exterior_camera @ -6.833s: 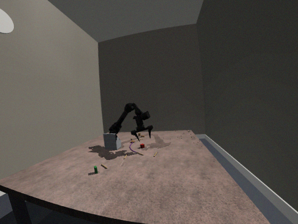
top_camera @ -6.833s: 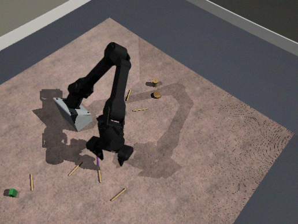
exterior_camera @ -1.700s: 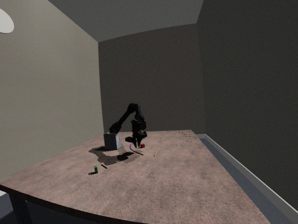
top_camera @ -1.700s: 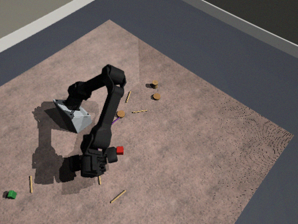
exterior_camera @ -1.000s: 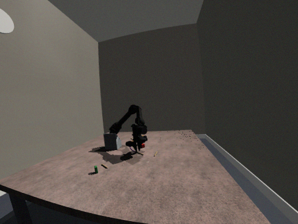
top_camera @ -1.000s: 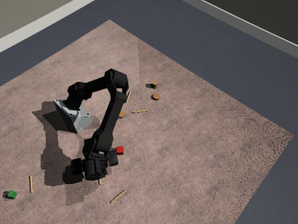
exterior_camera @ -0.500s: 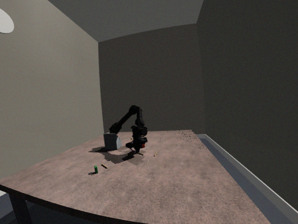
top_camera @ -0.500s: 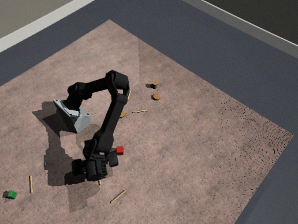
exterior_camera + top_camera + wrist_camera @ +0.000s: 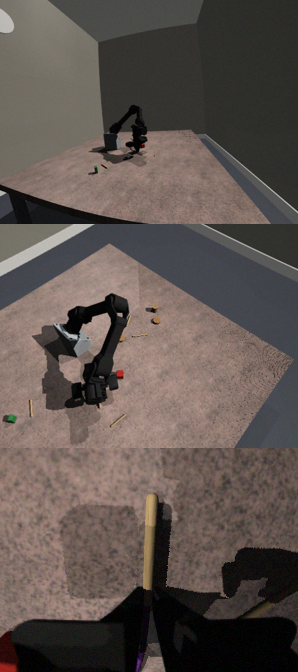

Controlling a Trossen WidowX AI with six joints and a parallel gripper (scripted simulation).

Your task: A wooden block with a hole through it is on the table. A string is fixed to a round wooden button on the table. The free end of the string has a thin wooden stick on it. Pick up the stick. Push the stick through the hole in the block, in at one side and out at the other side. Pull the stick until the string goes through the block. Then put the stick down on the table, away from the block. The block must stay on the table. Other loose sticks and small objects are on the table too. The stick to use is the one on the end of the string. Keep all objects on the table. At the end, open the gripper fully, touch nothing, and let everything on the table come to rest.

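My gripper tip is now 1 cm past the small red block, 13 cm to the right of it and 1 cm below it. Also, from my gripper tip: green block 14 cm behind, 32 cm to the right, 1 cm above; thin wooden stick 1 cm ahead, 1 cm to the right; round wooden button 17 cm behind, 26 cm to the left.
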